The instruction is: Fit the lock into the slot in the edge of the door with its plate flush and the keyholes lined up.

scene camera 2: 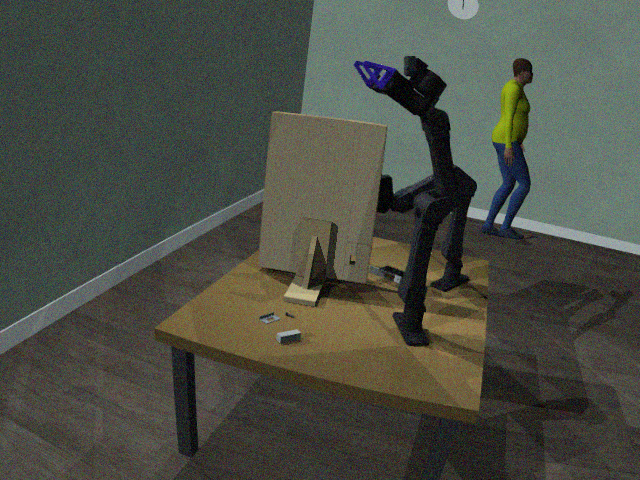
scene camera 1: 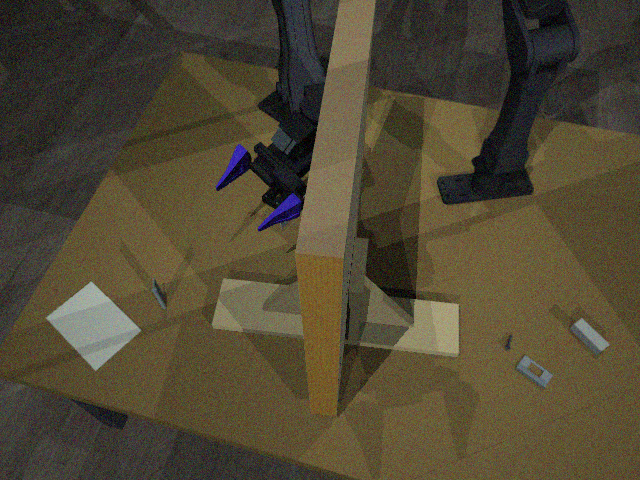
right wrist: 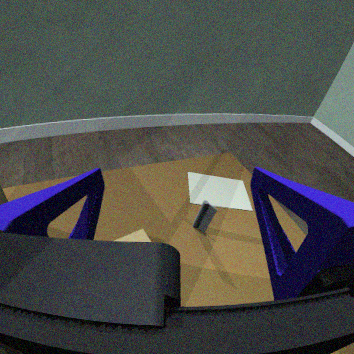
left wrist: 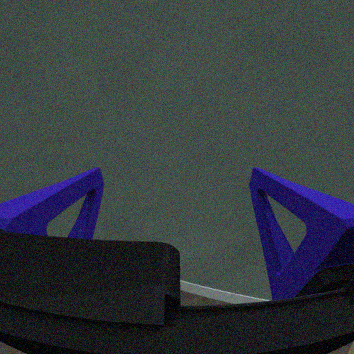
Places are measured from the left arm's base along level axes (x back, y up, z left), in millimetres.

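Pixels of known places: left gripper, fingertip midpoint: (scene camera 2: 359,62) (left wrist: 176,175); right gripper, fingertip midpoint: (scene camera 1: 237,209) (right wrist: 176,175); left arm's base at its link origin: (scene camera 2: 410,329) (scene camera 1: 484,187); right arm's base at its link origin: (scene camera 2: 450,282).
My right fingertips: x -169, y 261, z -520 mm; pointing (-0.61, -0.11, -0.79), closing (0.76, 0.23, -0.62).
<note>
Ahead of a thing's pixels: the offset from my right fingertips to its middle.
The upright wooden door @(dx -95, dy +28, dz +149 mm) (scene camera 1: 325,320) (scene camera 2: 320,170) stands on its foot, with a small dark keyhole (scene camera 2: 352,259) low near its right edge in scene camera 2. The slot is not visible. A dark piece with a pale end @(dx +202, dy -250, dz +88 mm) (scene camera 2: 391,272) lies on the table beyond the door; it may be the lock, but it is too small to tell. My right gripper (scene camera 1: 238,209) (right wrist: 176,175) is open and empty, above the table to the left of the door in scene camera 1. My left gripper (scene camera 2: 357,64) (left wrist: 176,175) is open and empty, raised higher than the door's top.
Right of the door in scene camera 1 lie a pale block @(dx -202, dy -250, dz +605 mm) (scene camera 1: 589,336) (scene camera 2: 288,336), a plate with an opening @(dx -249, dy -256, dz +487 mm) (scene camera 1: 523,364) and a small screw @(dx -189, dy -257, dz +459 mm) (scene camera 1: 509,342). At the left are a white sheet @(dx -40, dy -260, dz -313 mm) (scene camera 1: 93,325) (right wrist: 225,194) and a narrow grey piece @(dx -14, dy -223, dz -179 mm) (scene camera 1: 159,295) (right wrist: 205,217).
</note>
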